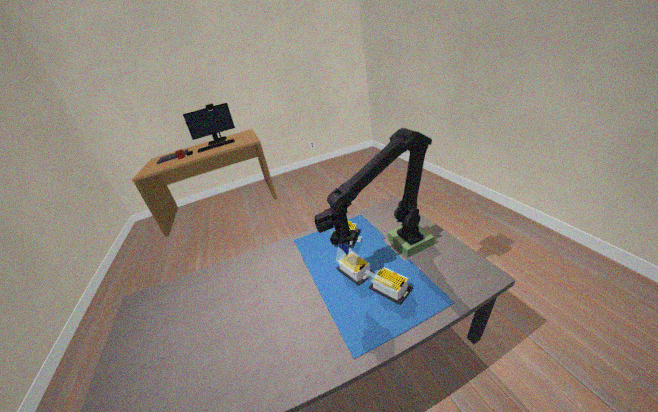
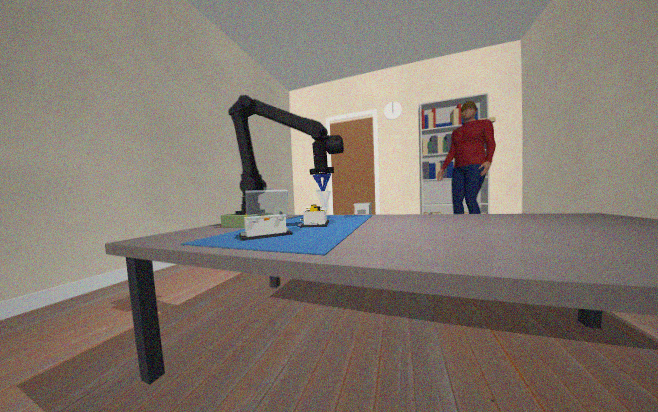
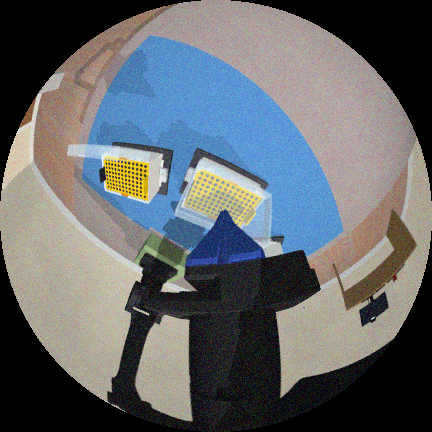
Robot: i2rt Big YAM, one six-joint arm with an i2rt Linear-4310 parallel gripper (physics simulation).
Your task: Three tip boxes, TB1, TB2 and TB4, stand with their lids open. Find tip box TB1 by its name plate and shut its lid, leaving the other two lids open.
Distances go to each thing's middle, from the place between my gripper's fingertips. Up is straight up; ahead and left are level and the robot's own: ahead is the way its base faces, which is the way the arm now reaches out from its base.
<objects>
I see the tip box TB4 (image 3: 129,177) 150 mm to the left of my hand, 110 mm behind it and 80 mm below it.
</objects>
